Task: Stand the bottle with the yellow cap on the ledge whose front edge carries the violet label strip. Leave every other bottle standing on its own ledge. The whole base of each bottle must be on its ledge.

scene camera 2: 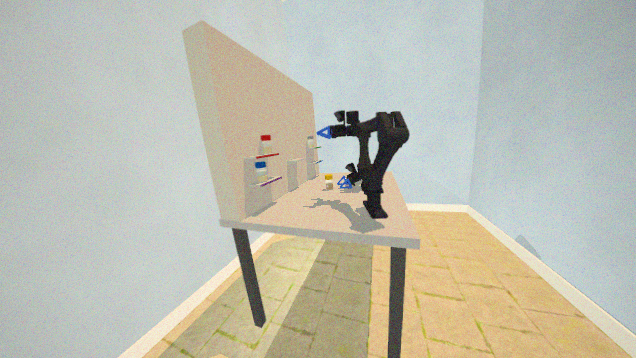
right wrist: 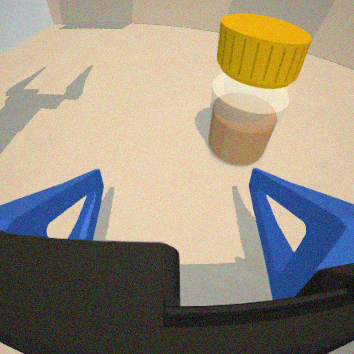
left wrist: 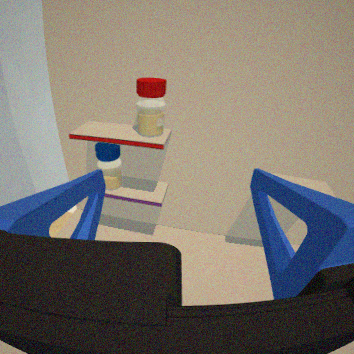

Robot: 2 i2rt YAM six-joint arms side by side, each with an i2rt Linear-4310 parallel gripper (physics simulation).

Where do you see a violet-strip ledge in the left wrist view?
150,190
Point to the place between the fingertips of my left gripper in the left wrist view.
177,177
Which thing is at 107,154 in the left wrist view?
A blue-capped bottle.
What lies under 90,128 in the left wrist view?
A red-strip ledge.
